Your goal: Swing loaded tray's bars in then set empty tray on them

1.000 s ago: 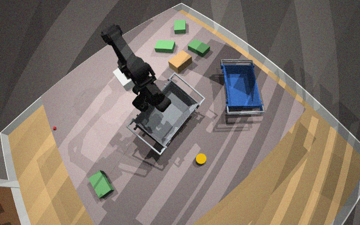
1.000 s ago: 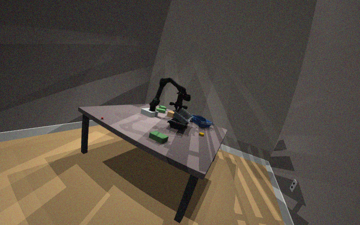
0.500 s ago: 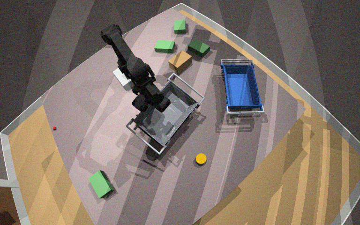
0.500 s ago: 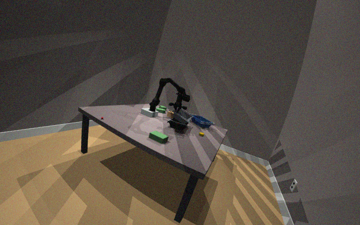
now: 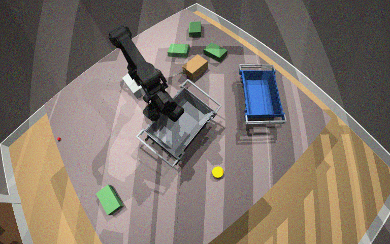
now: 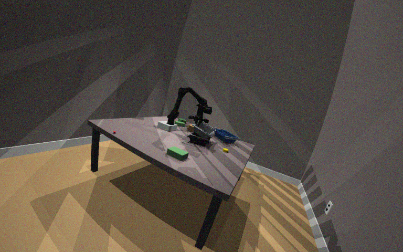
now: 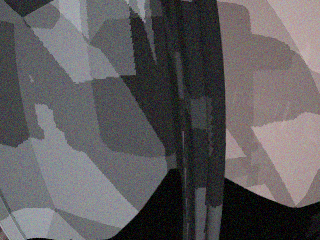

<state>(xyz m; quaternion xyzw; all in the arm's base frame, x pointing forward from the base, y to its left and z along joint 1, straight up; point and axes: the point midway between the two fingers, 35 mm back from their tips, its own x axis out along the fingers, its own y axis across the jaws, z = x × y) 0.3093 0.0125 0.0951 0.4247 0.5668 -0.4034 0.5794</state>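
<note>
My gripper tip is now 7 cm short of the grey tray, 2 cm to the right of it and 1 cm below it. The rest, counted from my gripper tip: yellow disc 32 cm ahead, 11 cm below, 4 cm to the left; orange block 28 cm to the left, 21 cm behind, 9 cm below.
</note>
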